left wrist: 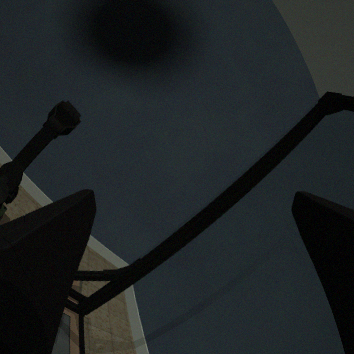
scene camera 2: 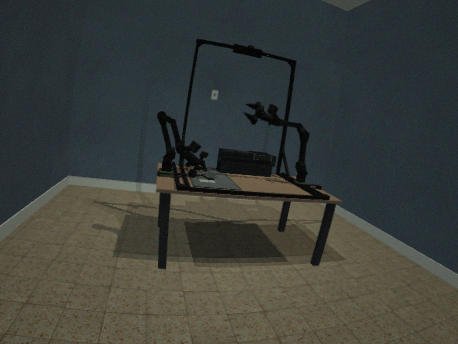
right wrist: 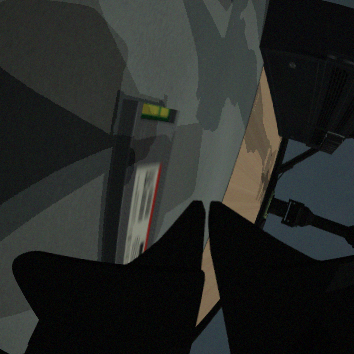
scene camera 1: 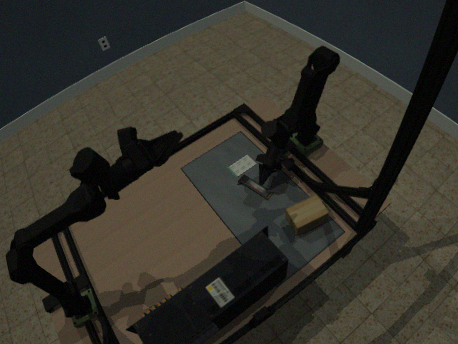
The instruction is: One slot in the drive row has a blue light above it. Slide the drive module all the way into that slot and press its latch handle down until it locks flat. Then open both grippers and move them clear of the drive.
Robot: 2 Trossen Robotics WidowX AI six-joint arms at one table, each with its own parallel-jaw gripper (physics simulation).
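Note:
The drive module lies on the dark mat; its yellow-green end shows in the right wrist view, and its other end is hidden behind a finger. My right gripper is low beside the module, its fingertips nearly together, with no object visible between them. My left gripper is open and empty, high above the table, far from the module. The dark drive chassis stands across the table; its slots and the blue light cannot be made out.
A wooden block stands on the mat between the module and the chassis. A white card lies beside the module. Several orange tabs show along the chassis side. Black frame rails border the table, with a tall post at the right.

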